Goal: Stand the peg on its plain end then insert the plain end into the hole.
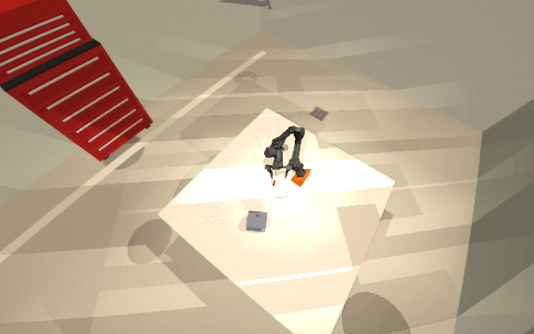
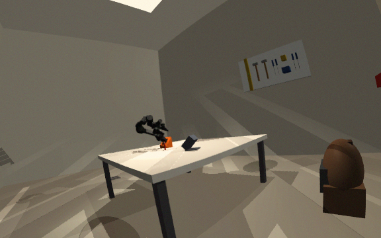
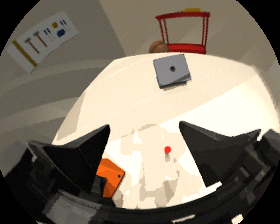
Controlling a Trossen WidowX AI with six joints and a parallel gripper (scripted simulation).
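The red peg lies 11 cm below my gripper tip, 3 cm to the right of it and 1 cm behind it. From my gripper tip the other things lie so: grey sloped panel 28 cm ahead, 10 cm below.
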